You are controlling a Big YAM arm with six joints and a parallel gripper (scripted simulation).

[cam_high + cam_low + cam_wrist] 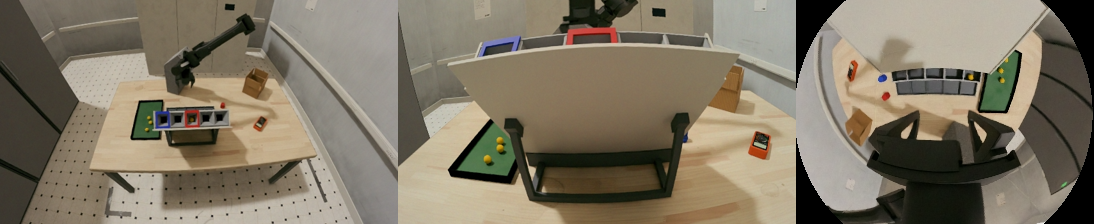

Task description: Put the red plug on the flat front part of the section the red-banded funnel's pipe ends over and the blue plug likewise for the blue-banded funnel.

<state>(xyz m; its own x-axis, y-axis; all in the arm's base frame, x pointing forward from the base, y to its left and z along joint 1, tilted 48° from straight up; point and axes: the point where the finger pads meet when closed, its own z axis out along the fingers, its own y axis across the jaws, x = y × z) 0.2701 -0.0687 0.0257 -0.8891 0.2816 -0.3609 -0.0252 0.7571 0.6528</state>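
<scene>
Right now the green tray is 30 mm ahead of my hand, 300 mm to the right of it and 280 mm below it. Round my hand: stand leg (260 mm ahead, 120 mm to the right, 190 mm below); then pale cover (150 mm ahead, 30 mm to the left, 80 mm below); then blue plug (20 mm ahead, 300 mm to the left, 260 mm below).
</scene>
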